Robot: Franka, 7 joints.
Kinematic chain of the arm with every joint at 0, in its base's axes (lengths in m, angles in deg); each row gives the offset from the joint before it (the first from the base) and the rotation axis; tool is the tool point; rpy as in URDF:
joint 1: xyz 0 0 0.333 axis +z
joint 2: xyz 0 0 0 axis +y
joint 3: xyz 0 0 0.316 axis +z
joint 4: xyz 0.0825 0 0 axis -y
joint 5: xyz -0.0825 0 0.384 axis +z
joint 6: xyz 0 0 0 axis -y
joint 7: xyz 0.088 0 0 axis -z
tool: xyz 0 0 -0.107 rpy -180 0 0
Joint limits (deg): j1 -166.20..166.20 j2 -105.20..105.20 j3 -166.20..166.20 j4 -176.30..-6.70 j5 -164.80..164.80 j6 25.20..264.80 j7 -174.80..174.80
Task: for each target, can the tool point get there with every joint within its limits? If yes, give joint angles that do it. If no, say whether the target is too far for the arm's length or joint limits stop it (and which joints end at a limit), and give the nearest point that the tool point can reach.
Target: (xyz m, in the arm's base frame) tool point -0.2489 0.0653 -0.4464
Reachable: no: joint limits stop it (at a limit: joint 2) | nearest point -0.2524 0.0662 -0.3603 | short by 0.086 m
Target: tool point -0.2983 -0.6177 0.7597
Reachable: yes | joints 44.44 -46.02 -121.43 -21.35 0.32 96.24 -2.56
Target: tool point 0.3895 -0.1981 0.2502
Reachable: yes | joints 44.31 58.08 -88.79 -140.74 -79.97 224.82 32.40
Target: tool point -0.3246 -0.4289 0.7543
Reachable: yes | joints -38.98 -38.84 -66.56 -106.00 -33.37 173.14 112.00
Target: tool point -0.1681 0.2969 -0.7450
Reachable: no: too far | nearest point -0.1561 0.2757 -0.3597 | short by 0.386 m
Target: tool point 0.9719 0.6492 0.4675
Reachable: no: too far | nearest point 0.7087 0.4734 0.4311 | short by 0.319 m
